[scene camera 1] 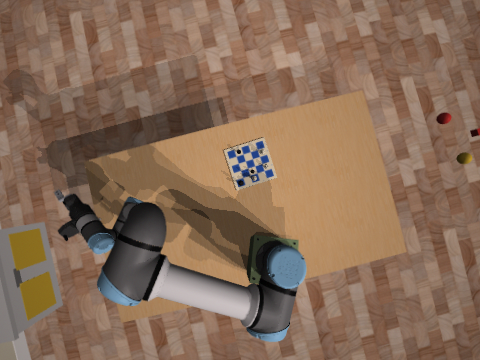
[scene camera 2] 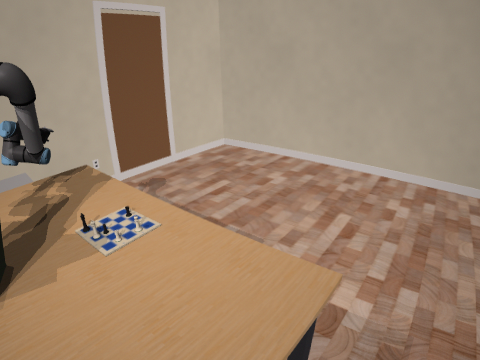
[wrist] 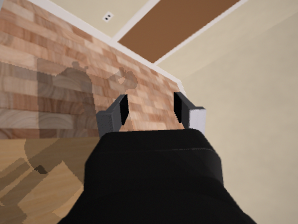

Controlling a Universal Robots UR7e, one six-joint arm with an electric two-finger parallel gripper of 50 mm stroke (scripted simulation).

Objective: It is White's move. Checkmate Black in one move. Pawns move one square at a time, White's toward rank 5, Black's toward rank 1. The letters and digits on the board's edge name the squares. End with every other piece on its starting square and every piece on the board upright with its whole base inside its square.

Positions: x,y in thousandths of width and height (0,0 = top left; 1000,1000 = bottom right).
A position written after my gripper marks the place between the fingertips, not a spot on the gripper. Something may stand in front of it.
Note:
In view: my gripper (wrist: 505,458) and a chessboard (scene camera 2: 222,679).
The chessboard is seen too in scene camera 1 (scene camera 1: 501,460). The wrist view misses the chessboard: it is out of frame.

